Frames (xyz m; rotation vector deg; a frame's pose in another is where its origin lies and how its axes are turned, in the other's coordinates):
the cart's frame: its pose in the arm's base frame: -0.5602 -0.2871 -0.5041 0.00 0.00 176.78
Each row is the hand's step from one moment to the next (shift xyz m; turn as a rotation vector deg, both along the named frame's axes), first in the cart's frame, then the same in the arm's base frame.
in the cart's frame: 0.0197 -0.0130 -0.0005 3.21 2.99 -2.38
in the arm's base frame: -0.0189 0.0141 -0.0005 -3.37 -2.80 -2.38
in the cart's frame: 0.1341 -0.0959 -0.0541 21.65 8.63 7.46
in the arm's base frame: -0.1285 0.1033 -0.0541 -22.10 -7.40 7.46
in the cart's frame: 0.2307 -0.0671 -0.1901 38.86 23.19 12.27
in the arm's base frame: -0.2266 0.0800 -0.1901 -40.10 -20.97 12.27
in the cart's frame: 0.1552 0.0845 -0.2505 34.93 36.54 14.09
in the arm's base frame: -0.1597 -0.0756 -0.2505 -36.93 -34.52 14.09
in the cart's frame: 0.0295 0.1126 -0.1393 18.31 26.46 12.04
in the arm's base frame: -0.0358 -0.1108 -0.1393 -19.77 -25.39 12.04
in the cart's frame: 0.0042 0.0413 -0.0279 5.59 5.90 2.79
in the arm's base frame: -0.0065 -0.0410 -0.0279 -5.91 -5.58 2.79
